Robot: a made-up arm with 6 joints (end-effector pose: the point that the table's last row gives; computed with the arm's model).
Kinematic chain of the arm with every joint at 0, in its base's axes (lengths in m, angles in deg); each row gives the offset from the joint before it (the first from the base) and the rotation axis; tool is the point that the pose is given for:
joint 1: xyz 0 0 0.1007 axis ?
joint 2: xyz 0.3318 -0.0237 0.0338 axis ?
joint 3: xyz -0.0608 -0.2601 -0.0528 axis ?
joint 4: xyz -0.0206 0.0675 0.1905 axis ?
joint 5: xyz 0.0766 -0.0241 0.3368 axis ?
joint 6: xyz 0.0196 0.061 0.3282 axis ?
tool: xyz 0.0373 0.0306 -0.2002
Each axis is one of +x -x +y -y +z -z.
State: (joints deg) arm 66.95 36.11 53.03 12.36 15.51 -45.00
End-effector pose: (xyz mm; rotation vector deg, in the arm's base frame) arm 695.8 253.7 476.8 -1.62 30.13 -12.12
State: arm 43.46 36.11 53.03 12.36 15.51 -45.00
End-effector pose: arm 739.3 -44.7 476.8 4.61 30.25 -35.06
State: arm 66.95 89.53 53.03 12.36 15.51 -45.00
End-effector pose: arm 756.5 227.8 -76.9 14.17 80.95 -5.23
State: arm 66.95 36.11 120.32 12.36 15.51 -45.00
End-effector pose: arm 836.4 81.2 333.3 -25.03 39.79 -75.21
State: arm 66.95 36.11 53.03 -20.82 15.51 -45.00
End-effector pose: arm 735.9 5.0 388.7 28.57 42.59 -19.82
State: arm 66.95 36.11 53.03 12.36 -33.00 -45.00
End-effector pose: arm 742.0 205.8 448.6 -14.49 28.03 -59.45
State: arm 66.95 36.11 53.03 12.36 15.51 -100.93
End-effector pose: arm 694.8 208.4 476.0 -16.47 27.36 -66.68
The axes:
joint 1: +z
joint 2: +x
joint 3: -z
joint 4: -x
joint 5: +z
joint 6: +z

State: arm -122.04 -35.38 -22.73 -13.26 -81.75 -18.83
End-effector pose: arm -190.4 -407.5 780.9 27.44 -18.55 155.50
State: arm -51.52 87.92 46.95 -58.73 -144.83 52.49
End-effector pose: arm -215.7 -240.7 -460.4 -120.84 -61.38 56.67
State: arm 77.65 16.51 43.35 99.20 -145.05 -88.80
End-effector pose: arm 97.4 655.1 296.4 -75.32 93.83 126.31
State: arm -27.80 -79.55 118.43 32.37 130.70 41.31
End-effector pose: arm 677.2 179.7 574.2 -32.22 57.83 3.73
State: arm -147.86 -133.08 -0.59 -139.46 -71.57 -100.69
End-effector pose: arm -253.0 -274.4 635.9 -6.27 -1.78 39.41
